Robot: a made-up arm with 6 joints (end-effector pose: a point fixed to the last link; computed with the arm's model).
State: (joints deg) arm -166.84 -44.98 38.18 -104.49 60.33 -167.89
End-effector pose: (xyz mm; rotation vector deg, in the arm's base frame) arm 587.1 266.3 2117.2 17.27 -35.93 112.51
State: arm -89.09 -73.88 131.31 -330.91 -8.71 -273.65
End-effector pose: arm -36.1 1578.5 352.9 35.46 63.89 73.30
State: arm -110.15 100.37 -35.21 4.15 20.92 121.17
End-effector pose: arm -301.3 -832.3 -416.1 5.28 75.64 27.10
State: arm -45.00 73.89 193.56 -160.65 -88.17 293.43
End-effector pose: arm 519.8 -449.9 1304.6 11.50 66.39 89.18
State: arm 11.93 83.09 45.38 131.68 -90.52 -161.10
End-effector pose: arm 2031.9 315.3 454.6 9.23 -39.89 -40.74
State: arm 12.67 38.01 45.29 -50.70 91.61 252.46
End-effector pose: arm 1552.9 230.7 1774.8 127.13 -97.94 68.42
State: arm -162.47 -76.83 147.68 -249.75 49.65 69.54
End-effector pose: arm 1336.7 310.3 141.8 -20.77 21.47 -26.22
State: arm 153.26 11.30 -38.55 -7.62 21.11 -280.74
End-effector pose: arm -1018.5 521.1 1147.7 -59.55 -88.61 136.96
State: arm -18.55 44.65 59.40 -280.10 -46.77 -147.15
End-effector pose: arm 1620.6 -656.8 1687.4 64.62 -43.81 -52.82
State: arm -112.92 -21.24 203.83 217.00 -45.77 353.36
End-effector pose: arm 287.2 513.9 842.5 -80.55 54.41 45.72
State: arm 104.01 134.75 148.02 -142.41 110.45 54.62
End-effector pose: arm -312.6 1605.4 -61.9 29.08 51.55 -16.33
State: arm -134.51 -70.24 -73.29 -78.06 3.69 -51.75
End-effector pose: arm -6.6 6.7 1040.9 54.98 -139.76 -67.01
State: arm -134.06 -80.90 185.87 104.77 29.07 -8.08
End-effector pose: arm 609.8 529.3 -123.7 25.32 56.29 -29.02
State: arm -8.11 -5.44 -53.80 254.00 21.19 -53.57
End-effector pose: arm 760.8 -160.8 1137.9 135.30 -22.34 -78.01
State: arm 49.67 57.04 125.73 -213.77 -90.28 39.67
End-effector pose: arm 804.3 819.2 1905.3 -53.15 30.67 -94.59
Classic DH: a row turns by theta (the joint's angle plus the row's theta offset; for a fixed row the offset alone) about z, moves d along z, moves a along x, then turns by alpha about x. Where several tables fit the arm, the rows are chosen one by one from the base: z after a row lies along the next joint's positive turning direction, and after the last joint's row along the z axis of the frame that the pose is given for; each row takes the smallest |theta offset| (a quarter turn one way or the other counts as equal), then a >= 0, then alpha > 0; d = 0 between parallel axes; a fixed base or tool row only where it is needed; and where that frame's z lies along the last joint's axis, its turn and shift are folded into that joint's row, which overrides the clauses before.
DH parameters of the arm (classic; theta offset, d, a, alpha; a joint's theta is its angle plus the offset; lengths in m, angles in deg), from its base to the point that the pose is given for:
joint 1: 0 0.5324 0.2125 -90
joint 2: -90 0 1.1342 180
joint 3: 0 0 0.1684 -90
joint 4: 0 -0.6979 0 90
joint 5: 0 0 0 -90
joint 6: 90 -0.1493 0 90
tool (fixed): -90 0 0 0

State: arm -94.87 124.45 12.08 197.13 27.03 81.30
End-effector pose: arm -98.6 -922.3 -917.0 -97.53 -49.80 101.88
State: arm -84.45 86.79 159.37 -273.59 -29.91 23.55
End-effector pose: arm 65.0 -1436.8 1434.3 -90.34 46.26 -143.10
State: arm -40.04 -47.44 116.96 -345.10 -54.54 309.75
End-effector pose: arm -1086.0 871.7 1461.5 -0.71 -113.41 6.71
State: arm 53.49 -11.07 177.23 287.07 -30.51 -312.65
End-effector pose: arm -535.4 -601.5 1381.6 -36.95 168.57 -35.91
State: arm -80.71 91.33 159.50 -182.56 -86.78 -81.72
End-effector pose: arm 205.6 -1298.3 1279.7 77.69 57.29 98.57
